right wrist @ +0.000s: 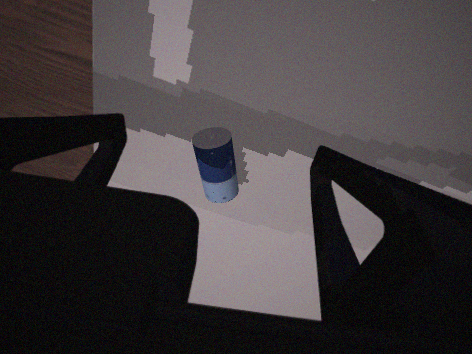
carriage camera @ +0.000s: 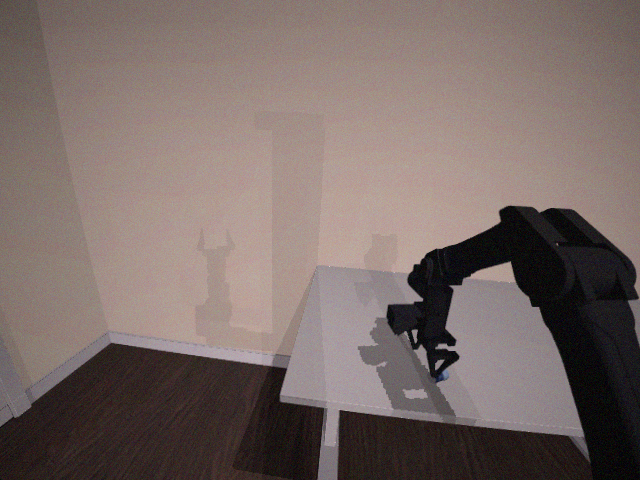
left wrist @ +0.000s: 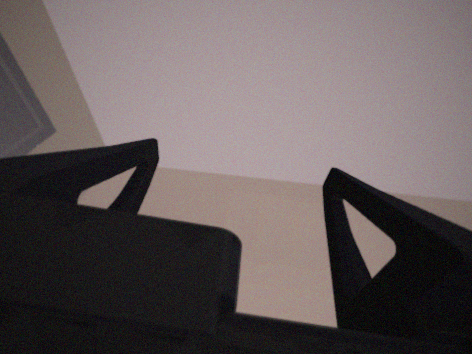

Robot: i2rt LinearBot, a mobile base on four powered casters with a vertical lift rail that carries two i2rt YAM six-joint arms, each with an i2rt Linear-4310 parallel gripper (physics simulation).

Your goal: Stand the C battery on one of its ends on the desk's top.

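Places are measured from the left arm's base along level axes (x ahead, y left, z up), in centimetres.
Pixels of known places: left gripper, fingertip midpoint: (left wrist: 242, 163); right gripper, fingertip midpoint: (right wrist: 220, 142) (carriage camera: 423, 362).
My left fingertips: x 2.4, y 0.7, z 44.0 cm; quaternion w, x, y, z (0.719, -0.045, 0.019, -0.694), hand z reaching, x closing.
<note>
Behind a point stands the place of what it marks.
The C battery (carriage camera: 442, 376) {x 40.0, y -64.4, z -6.1 cm} (right wrist: 217, 167) {x 41.1, y -63.0, z -5.6 cm}, dark blue with a light blue band and a grey end, appears to lie on its side on the pale desk (carriage camera: 330, 315) {x 65.8, y -36.8, z -8.2 cm} (right wrist: 260, 275) {x 49.2, y -78.0, z -8.2 cm}. In the right wrist view its grey end faces the upper part of the picture and its light blue end the lower part. My right gripper (carriage camera: 424, 364) {x 40.9, y -59.4, z -2.8 cm} (right wrist: 220, 142) {x 40.9, y -59.4, z -2.8 cm} is open and points down over the desk, with the battery showing between its spread fingers; the height gap is hard to tell. A finger partly hides the battery in the carriage view. My left gripper (left wrist: 242, 163) {x 2.4, y 0.7, z 44.0 cm} is open and empty, away from the desk.
The desk's front edge (carriage camera: 434, 418) {x 31.6, y -59.7, z -9.6 cm} is close to the battery. Dark wood floor (carriage camera: 129, 413) {x 74.7, y 58.2, z -80.2 cm} (right wrist: 45, 60) {x -29.2, y -95.6, z -80.2 cm} lies beyond the desk. The beige wall (carriage camera: 170, 155) {x 117.0, y 46.9, z 42.6 cm} stands behind it. Shadows of the right arm fall across the desk.
</note>
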